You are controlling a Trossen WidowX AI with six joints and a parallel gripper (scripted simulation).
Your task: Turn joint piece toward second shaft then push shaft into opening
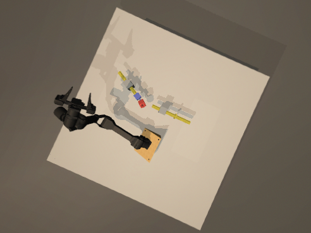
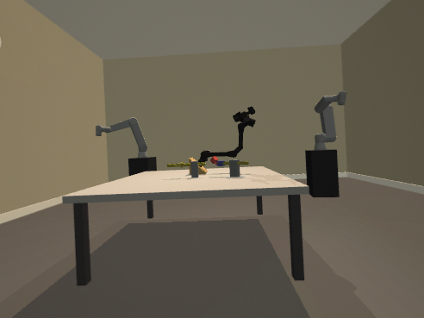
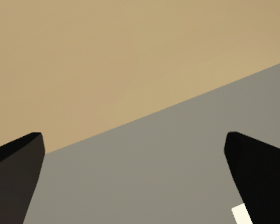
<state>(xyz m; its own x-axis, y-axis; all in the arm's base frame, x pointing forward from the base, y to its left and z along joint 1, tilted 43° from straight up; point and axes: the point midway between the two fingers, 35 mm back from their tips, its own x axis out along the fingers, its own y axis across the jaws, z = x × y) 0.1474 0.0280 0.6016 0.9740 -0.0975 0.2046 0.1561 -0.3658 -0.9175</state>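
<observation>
The red joint piece lies 90 mm ahead of my gripper tip, 250 mm to the right of it and 400 mm below it.
</observation>
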